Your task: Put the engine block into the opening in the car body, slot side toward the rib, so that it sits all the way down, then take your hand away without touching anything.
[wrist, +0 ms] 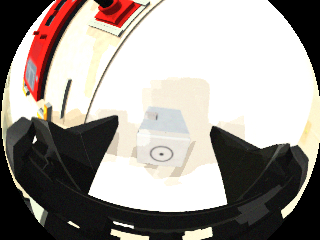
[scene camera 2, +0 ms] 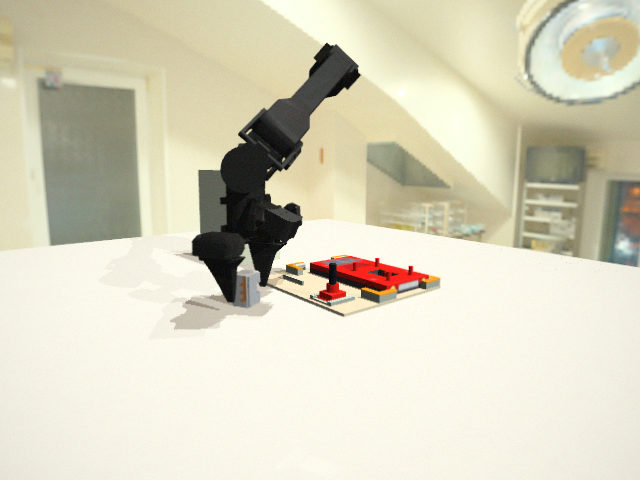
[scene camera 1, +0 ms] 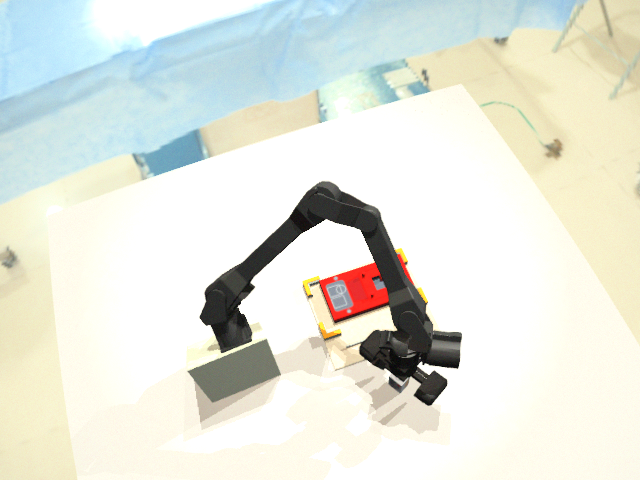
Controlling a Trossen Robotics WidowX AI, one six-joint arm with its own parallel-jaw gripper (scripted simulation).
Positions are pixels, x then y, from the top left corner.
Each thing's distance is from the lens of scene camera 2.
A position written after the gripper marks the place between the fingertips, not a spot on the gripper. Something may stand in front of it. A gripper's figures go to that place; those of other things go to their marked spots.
gripper point(scene camera 2: 247, 293): 0.65 m
red car body point(scene camera 2: 356, 272): 0.75 m
engine block point(scene camera 2: 247, 295): 0.64 m
The marked spots on the red car body and the engine block are 0.21 m apart.
